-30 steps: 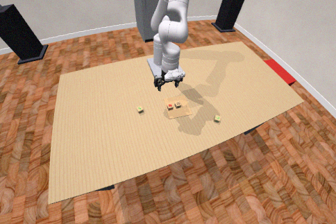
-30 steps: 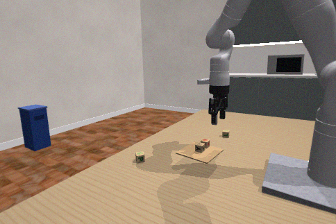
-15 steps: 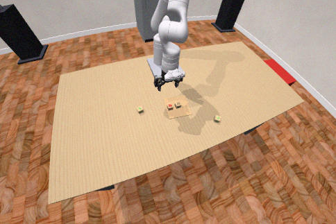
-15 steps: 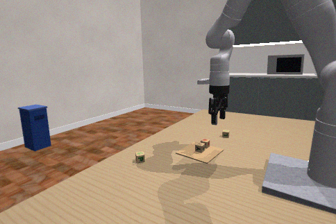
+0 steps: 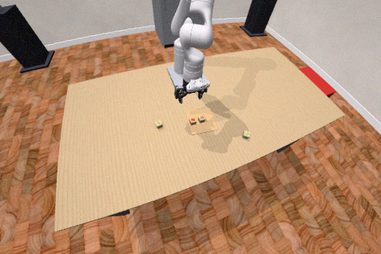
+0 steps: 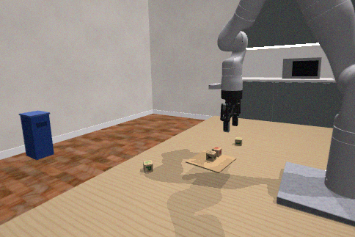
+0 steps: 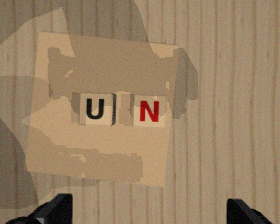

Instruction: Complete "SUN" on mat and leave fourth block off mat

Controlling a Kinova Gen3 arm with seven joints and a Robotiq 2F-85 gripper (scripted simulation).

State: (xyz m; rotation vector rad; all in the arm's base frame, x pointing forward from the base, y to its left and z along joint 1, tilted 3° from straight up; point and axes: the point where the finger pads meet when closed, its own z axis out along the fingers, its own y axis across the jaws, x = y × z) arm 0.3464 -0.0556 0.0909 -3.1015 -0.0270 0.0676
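The green-lettered block lies 30 mm ahead of my hand, 170 mm to the right of it and 110 mm below it. The rest, counted from my hand: black U block: 60 mm ahead, 50 mm to the left, 110 mm below; then tan mat: 60 mm ahead, 50 mm to the left, 130 mm below; then red N block: 60 mm ahead, 110 mm below.
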